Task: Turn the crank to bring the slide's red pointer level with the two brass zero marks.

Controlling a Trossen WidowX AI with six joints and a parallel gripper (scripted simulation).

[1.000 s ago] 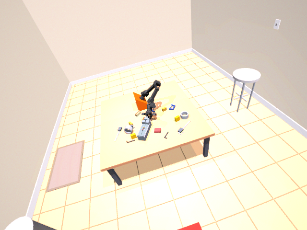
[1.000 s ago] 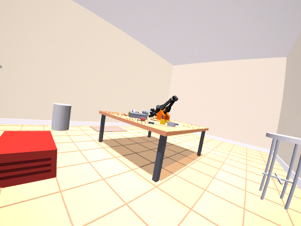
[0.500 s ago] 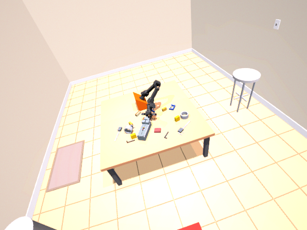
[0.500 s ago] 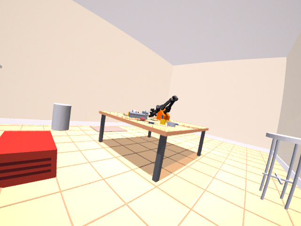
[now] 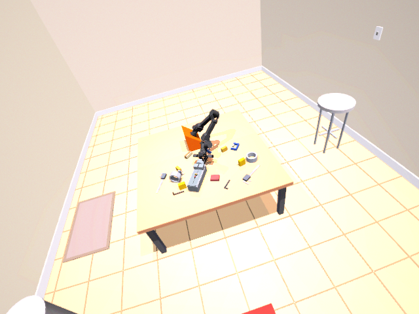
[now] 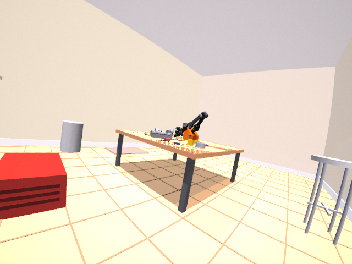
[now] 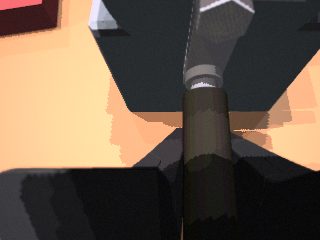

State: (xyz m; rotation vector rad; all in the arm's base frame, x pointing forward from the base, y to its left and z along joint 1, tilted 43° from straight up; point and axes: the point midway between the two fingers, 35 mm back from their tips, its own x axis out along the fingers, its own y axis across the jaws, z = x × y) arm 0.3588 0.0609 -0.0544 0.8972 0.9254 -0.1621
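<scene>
The dark crank handle lies 20 mm behind my gripper tip, 10 mm to the left of it and 30 mm above it. Also, from my gripper tip: red pointer: 170 mm ahead, 100 mm to the right, 50 mm above; red block: 180 mm ahead, 60 mm to the left, 20 mm below.
</scene>
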